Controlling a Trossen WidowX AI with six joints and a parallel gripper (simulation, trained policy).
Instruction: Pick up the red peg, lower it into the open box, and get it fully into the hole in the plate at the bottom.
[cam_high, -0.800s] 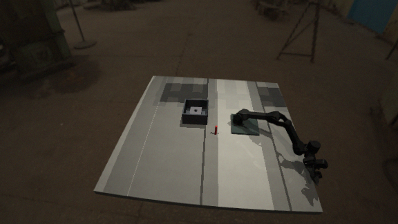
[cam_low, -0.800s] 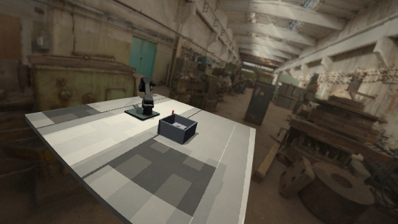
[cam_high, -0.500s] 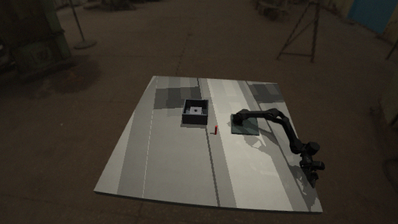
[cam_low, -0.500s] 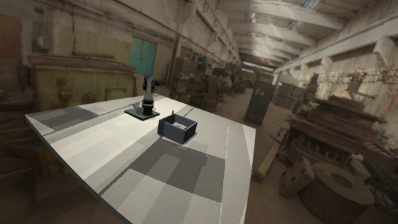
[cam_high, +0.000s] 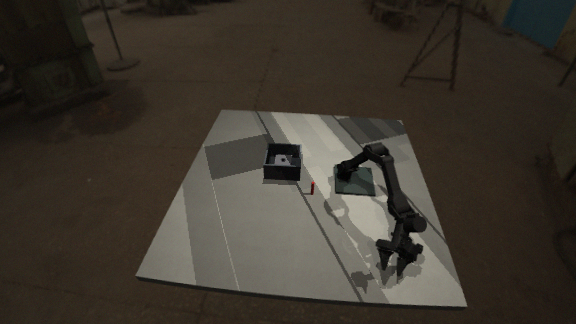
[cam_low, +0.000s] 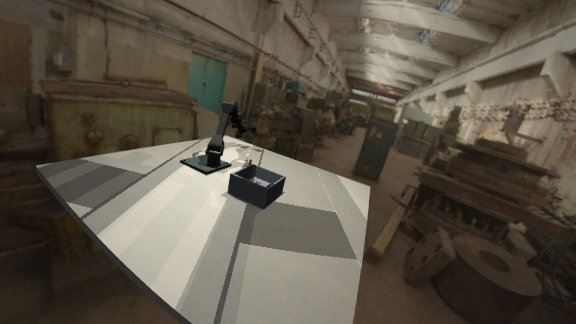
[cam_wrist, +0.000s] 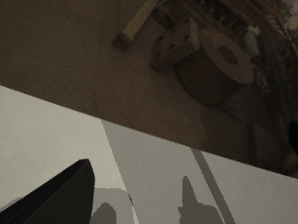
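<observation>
My gripper tip is 50 cm to the left of the red peg, 23 cm short of it and 6 cm above it. Round my gripper tip: pale plate 70 cm to the right, 37 cm ahead, 5 cm below; then dark box 70 cm to the right, 37 cm ahead, 7 cm below.
</observation>
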